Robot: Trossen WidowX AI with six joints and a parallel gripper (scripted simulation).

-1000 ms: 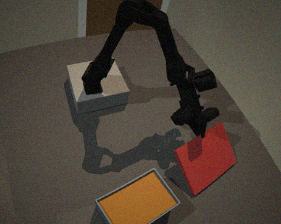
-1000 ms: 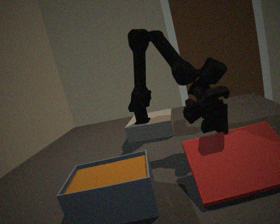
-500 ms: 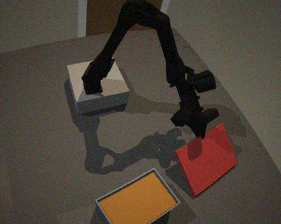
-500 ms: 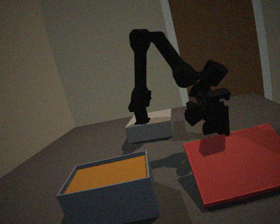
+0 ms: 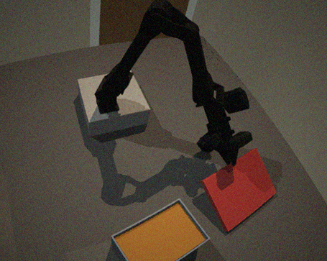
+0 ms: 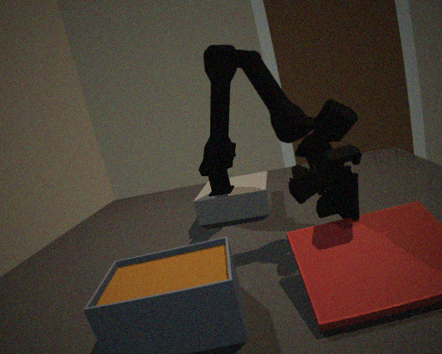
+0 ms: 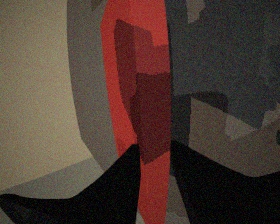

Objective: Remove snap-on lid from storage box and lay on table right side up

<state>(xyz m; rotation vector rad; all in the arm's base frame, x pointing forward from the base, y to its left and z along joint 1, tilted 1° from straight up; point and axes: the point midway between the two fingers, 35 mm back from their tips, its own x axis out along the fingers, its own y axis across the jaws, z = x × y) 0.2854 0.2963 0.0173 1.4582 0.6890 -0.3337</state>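
The red lid is 80 mm ahead of my gripper tip, 20 mm below it and 10 mm to the left of it. The rest, counted from my gripper tip: grey storage box (290 mm to the right, 140 mm ahead, 20 mm below).
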